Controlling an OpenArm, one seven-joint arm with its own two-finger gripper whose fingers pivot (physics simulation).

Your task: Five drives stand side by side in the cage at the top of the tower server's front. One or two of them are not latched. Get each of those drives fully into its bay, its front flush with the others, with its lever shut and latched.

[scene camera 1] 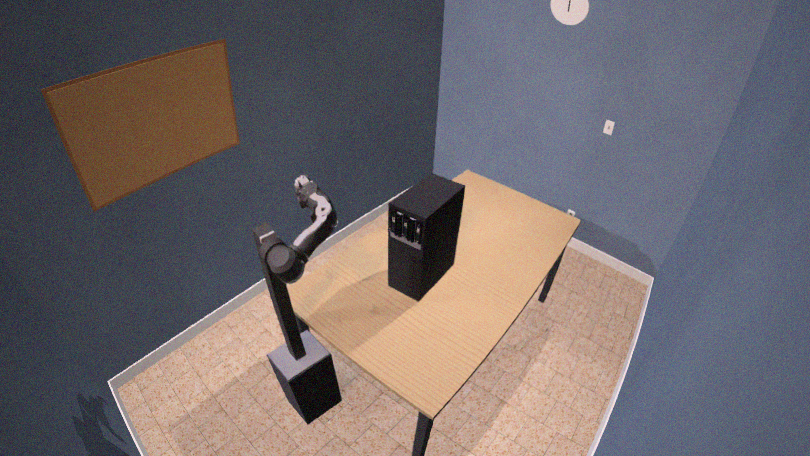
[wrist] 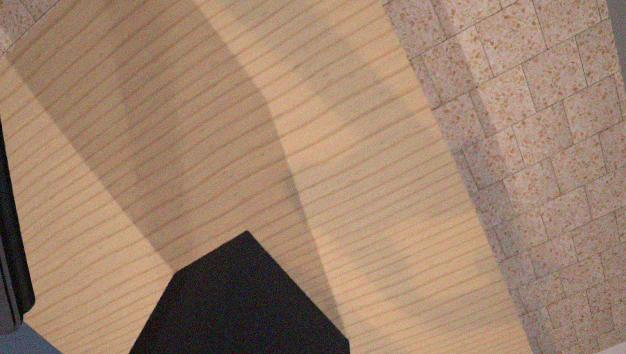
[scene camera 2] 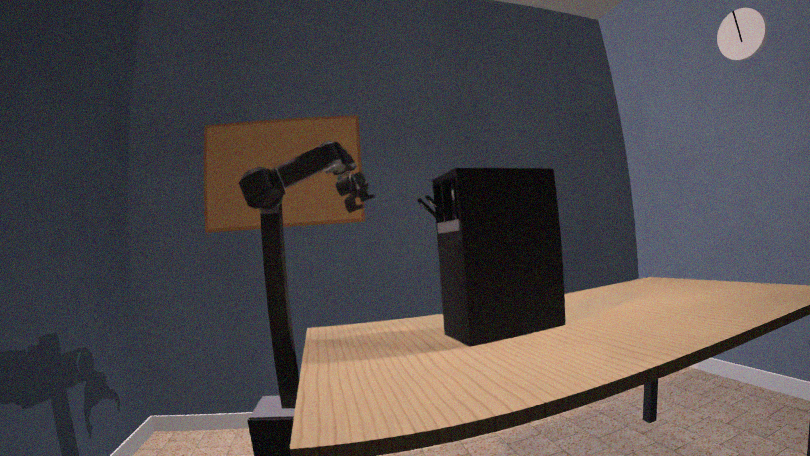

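Observation:
The black tower server (scene camera 1: 439, 243) (scene camera 2: 510, 254) (wrist: 240, 300) stands upright on the table. Its drive cage (scene camera 1: 405, 226) is at the top of the front; the drives are dark and small there, and I cannot tell which bays the open levers belong to. In scene camera 2, two levers (scene camera 2: 427, 207) stick out from the cage front, slanting up and outward. How far each drive sits in its bay is too small to tell. My gripper (scene camera 2: 364, 203) is open and empty. It hangs in front of the tower, at about the height of the cage and well apart from it.
The wooden table (scene camera 1: 504, 271) (scene camera 2: 396, 396) (wrist: 240, 165) carries the tower. The arm's post (scene camera 1: 286, 317) (scene camera 2: 276, 294) stands at the table's near end. A cork board (scene camera 1: 153, 118) (scene camera 2: 238, 169) hangs on the dark wall behind the arm. A dark bar (wrist: 15, 260) shows at the wrist view's left edge.

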